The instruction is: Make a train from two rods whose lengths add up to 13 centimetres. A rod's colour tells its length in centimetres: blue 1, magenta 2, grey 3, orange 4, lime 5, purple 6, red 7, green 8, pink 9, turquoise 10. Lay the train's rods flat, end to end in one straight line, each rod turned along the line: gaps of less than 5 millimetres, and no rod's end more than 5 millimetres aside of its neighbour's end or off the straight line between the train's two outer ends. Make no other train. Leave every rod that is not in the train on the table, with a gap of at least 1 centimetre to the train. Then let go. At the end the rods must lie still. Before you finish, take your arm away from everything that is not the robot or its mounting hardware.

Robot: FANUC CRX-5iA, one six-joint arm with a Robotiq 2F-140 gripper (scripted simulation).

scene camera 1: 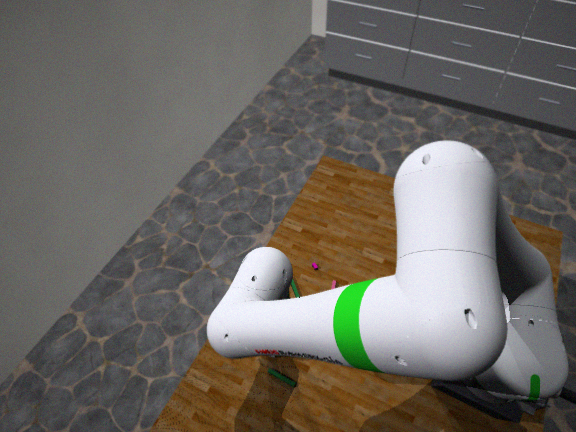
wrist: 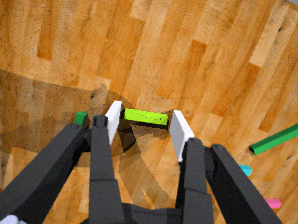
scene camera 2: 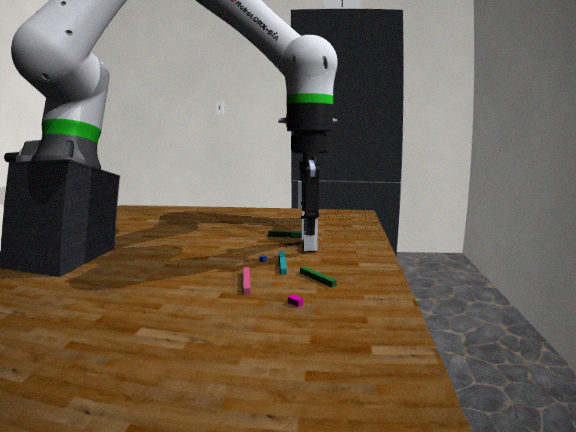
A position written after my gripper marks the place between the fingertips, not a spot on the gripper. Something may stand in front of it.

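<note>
Scene camera 2 gives me a sight of my gripper (scene camera 2: 308, 244). The wrist view shows it to me too, with my gripper (wrist: 146, 116) in the picture.
</note>
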